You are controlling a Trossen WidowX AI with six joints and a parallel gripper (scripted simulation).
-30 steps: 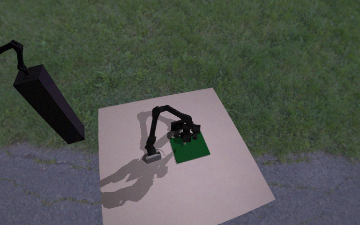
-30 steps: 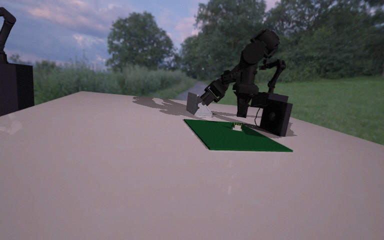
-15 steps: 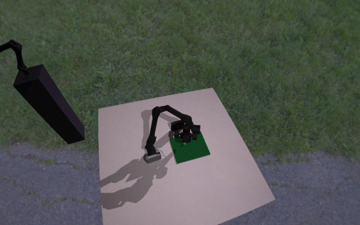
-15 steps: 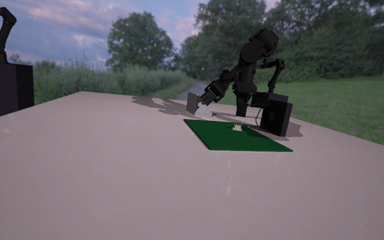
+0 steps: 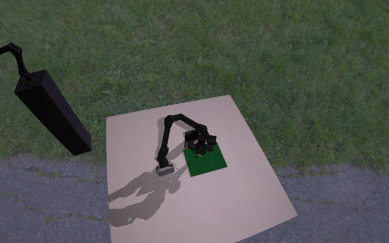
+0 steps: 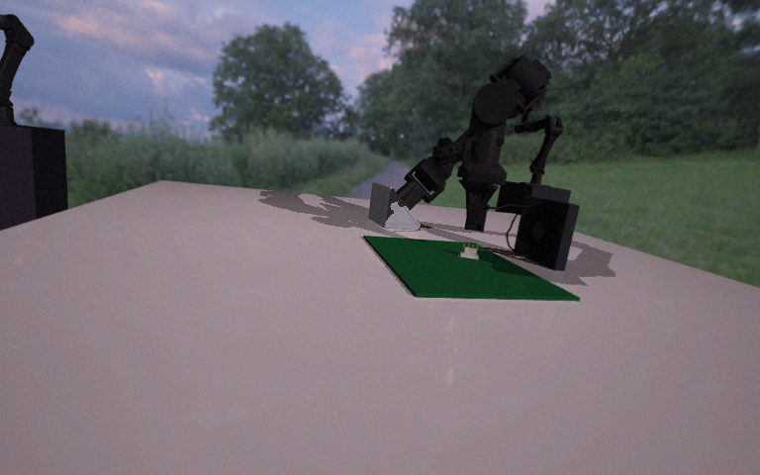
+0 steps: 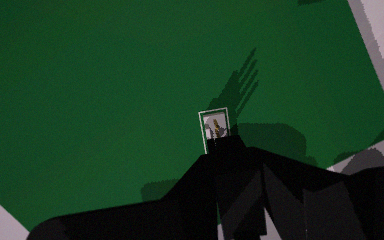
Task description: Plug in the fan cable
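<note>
Now: gripper tip 70 mm above the pale fan header and 10 mm to the right of it. Also, from my gripper tip: black fan 160 mm to the left, 10 mm below; then green board 80 mm below, 40 mm to the right, 30 mm ahead; then black fan plug 10 mm to the left, 10 mm above.
</note>
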